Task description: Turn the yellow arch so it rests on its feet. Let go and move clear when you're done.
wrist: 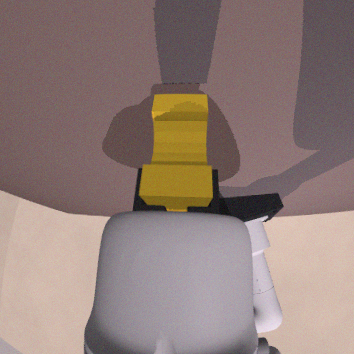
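The yellow arch point(180, 142) is in the middle of the wrist view. One end block is between my fingers, and the curved band runs up the picture to the other end block. The hollow of the curve shows between the two blocks. My gripper point(176, 189) is shut on the arch, with a black finger on each side of the near block. The grey gripper body hides what is below it. Whether the arch touches the table top is hard to tell.
The brownish table top point(65, 100) has a curved edge, with a pale floor point(45, 270) beyond it. Dark shadows lie around the arch and at the upper right. A black piece point(252, 206) and a white, arm-like part point(265, 295) show at the lower right.
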